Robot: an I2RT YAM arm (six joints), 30 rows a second.
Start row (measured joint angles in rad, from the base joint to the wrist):
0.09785, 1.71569, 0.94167, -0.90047, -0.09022, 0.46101
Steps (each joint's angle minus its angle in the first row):
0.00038, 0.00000, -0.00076, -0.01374, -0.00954, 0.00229
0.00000, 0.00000, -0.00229, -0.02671, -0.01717, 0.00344
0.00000, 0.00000, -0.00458, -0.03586, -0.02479, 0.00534
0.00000, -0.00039, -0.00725, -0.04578, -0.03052, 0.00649
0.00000, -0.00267, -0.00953, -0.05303, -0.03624, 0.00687
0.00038, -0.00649, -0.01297, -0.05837, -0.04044, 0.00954
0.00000, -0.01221, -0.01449, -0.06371, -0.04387, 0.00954
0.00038, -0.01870, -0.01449, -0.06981, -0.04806, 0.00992
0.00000, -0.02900, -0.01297, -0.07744, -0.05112, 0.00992
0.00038, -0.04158, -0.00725, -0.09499, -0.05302, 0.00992
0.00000, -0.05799, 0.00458, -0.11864, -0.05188, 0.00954
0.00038, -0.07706, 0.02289, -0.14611, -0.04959, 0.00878
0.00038, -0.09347, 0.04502, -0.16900, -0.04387, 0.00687
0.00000, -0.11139, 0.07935, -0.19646, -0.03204, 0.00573
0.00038, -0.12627, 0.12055, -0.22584, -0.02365, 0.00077
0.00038, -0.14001, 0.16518, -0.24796, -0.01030, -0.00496
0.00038, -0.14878, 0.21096, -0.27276, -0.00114, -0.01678
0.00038, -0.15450, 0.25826, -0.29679, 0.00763, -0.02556
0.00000, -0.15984, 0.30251, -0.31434, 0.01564, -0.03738
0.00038, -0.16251, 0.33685, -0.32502, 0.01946, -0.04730
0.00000, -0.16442, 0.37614, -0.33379, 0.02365, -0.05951
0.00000, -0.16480, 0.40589, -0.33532, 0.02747, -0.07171
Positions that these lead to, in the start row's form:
0.09823, 1.71569, 0.94091, -0.91421, -0.09976, 0.46330
0.09785, 1.71569, 0.93938, -0.92718, -0.10739, 0.46445
0.09785, 1.71569, 0.93709, -0.93633, -0.11501, 0.46635
0.09785, 1.71530, 0.93442, -0.94625, -0.12074, 0.46750
0.09785, 1.71302, 0.93214, -0.95350, -0.12646, 0.46788
0.09823, 1.70920, 0.92870, -0.95884, -0.13066, 0.47055
0.09785, 1.70348, 0.92718, -0.96418, -0.13409, 0.47055
0.09823, 1.69699, 0.92718, -0.97028, -0.13828, 0.47093
0.09785, 1.68669, 0.92870, -0.97791, -0.14134, 0.47093
0.09823, 1.67411, 0.93442, -0.99546, -0.14324, 0.47093
0.09785, 1.65770, 0.94625, -1.01911, -0.14210, 0.47055
0.09823, 1.63863, 0.96456, -1.04658, -0.13981, 0.46979
0.09823, 1.62222, 0.98669, -1.06947, -0.13409, 0.46788
0.09785, 1.60430, 1.02102, -1.09693, -0.12226, 0.46674
0.09823, 1.58942, 1.06222, -1.12631, -0.11387, 0.46178
0.09823, 1.57568, 1.10685, -1.14843, -0.10052, 0.45605
0.09823, 1.56691, 1.15263, -1.17323, -0.09136, 0.44423
0.09823, 1.56119, 1.19993, -1.19726, -0.08259, 0.43545
0.09785, 1.55585, 1.24418, -1.21481, -0.07458, 0.42363
0.09823, 1.55318, 1.27852, -1.22549, -0.07076, 0.41371
0.09785, 1.55127, 1.31781, -1.23426, -0.06657, 0.40150
0.09785, 1.55089, 1.34756, -1.23579, -0.06275, 0.38930

